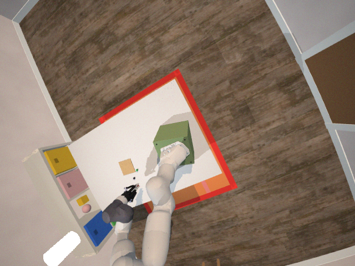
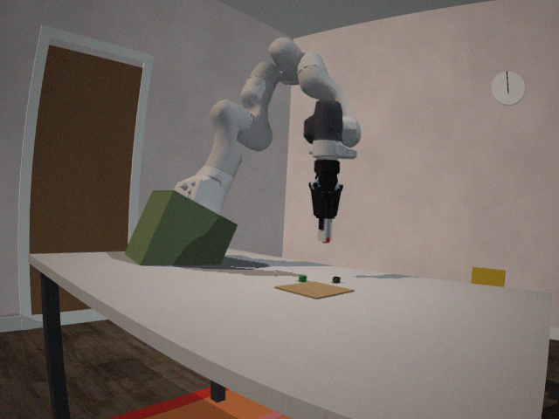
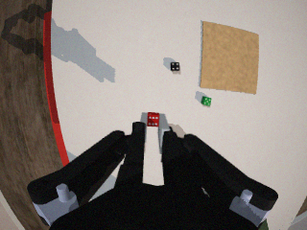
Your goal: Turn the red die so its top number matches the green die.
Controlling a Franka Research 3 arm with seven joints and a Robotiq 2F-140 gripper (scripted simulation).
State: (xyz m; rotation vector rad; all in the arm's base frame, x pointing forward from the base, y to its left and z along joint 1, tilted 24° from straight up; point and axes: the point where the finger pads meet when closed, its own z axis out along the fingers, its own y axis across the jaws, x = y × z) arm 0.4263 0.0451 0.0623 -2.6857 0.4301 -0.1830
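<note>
Now: the tan mat 19 cm to the right of my hand, 14 cm below it and 7 cm ahead of it. Round my hand: green die 13 cm below, 11 cm to the right, 1 cm behind; black die 13 cm below, 7 cm ahead, 6 cm to the right; red die 3 cm below, 1 cm ahead.
</note>
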